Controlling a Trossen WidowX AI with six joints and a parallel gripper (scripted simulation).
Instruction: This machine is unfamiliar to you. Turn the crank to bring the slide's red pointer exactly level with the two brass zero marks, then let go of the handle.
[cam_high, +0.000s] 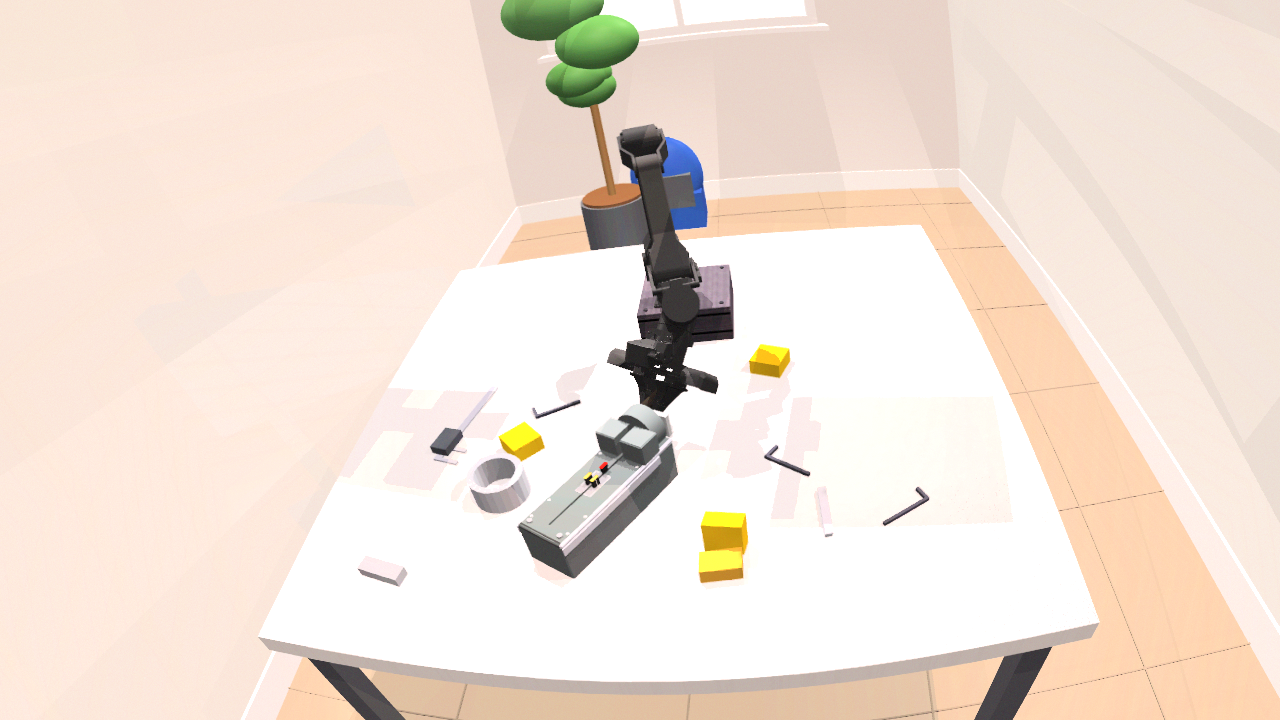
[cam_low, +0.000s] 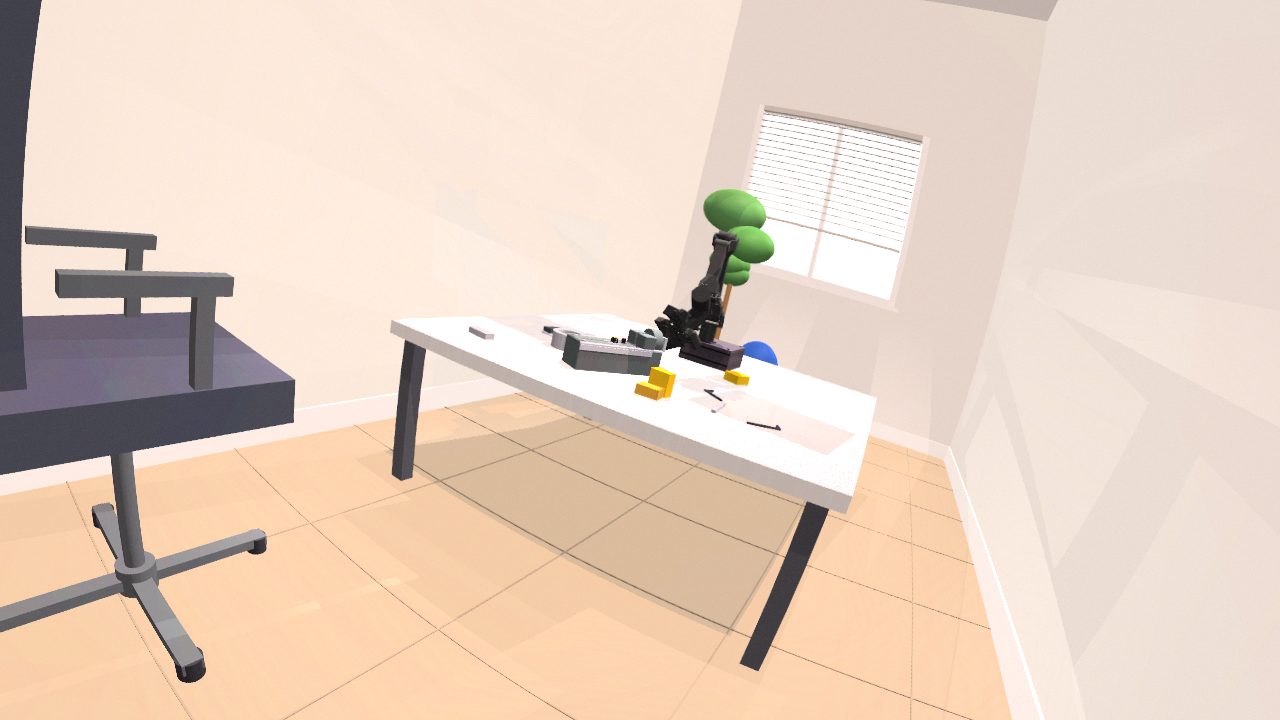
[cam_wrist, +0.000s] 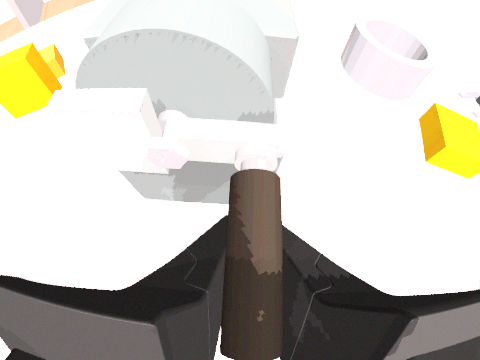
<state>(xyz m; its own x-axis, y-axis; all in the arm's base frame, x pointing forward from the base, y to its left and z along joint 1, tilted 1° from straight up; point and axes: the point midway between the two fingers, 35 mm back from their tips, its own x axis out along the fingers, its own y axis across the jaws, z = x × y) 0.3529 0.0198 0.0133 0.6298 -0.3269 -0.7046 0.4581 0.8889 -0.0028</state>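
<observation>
The red pointer is 14 cm ahead of my gripper tip, 4 cm to the right of it and 2 cm above it. From my gripper tip the other things lie so: brown crank handle (1 cm behind, 1 cm to the left, 3 cm above).
</observation>
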